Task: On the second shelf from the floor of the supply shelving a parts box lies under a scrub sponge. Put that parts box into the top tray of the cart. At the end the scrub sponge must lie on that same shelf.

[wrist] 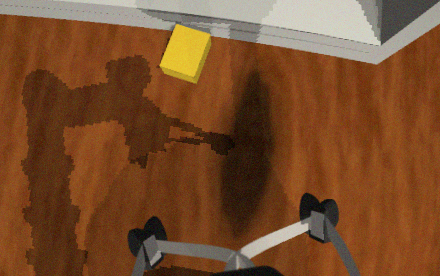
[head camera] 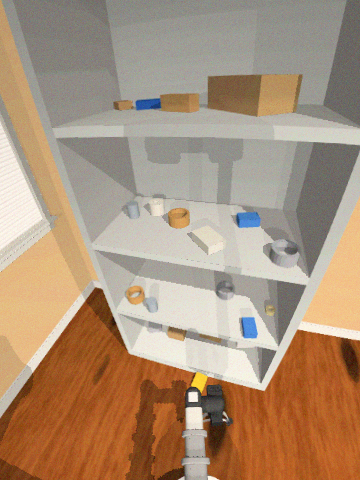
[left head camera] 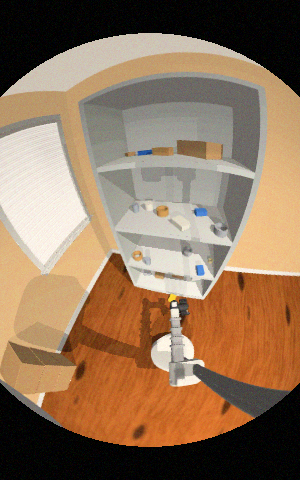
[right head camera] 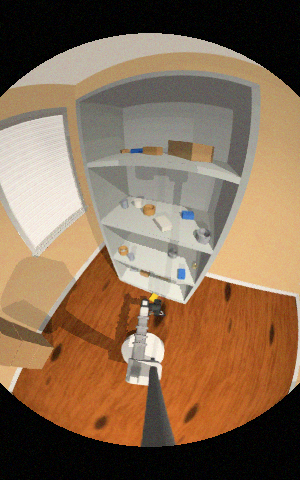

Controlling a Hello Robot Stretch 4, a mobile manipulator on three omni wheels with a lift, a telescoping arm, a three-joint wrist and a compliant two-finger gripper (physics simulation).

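Places are measured from the robot's base along level axes (x ahead, y left, z up), in centimetres.
Pixels of known places: gripper, fingertip midpoint: (wrist: pixel 232 221) (left head camera: pixel 179 314).
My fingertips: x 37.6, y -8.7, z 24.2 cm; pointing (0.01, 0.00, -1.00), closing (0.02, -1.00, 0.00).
Observation:
Ahead of a thing's pixels: the offset from my fingertips to its top centre. Level surfaces: height alone.
A yellow block {dx +27.4, dy +4.5, dz -22.5 cm} (head camera: pixel 199 382) (left head camera: pixel 172 298) (right head camera: pixel 153 297) (wrist: pixel 185 52), which looks like the scrub sponge, lies on the floor against the shelving's bottom front edge. A blue box {dx +32.2, dy -19.5, dz +30.4 cm} (head camera: pixel 249 327) (left head camera: pixel 200 270) (right head camera: pixel 181 273), which looks like the parts box, lies uncovered near the front right of the second shelf {dz +26.4 cm} (head camera: pixel 190 306). My gripper (head camera: pixel 225 418) (wrist: pixel 232 221) is open and empty above the floor in front of the shelving. In the wrist view the yellow block is ahead of the fingers, slightly left. The cart does not show.
The second shelf also holds an orange ring {dx +54.5, dy +38.7, dz +31.4 cm} (head camera: pixel 135 295), a blue-grey cup {dx +46.7, dy +28.5, dz +33.4 cm} (head camera: pixel 151 304), a grey ring (head camera: pixel 225 290) and a small yellowish ring {dx +42.0, dy -32.8, dz +28.9 cm} (head camera: pixel 270 310). The third shelf stands above it. A cardboard box (left head camera: pixel 40 370) stands on the floor at the left.

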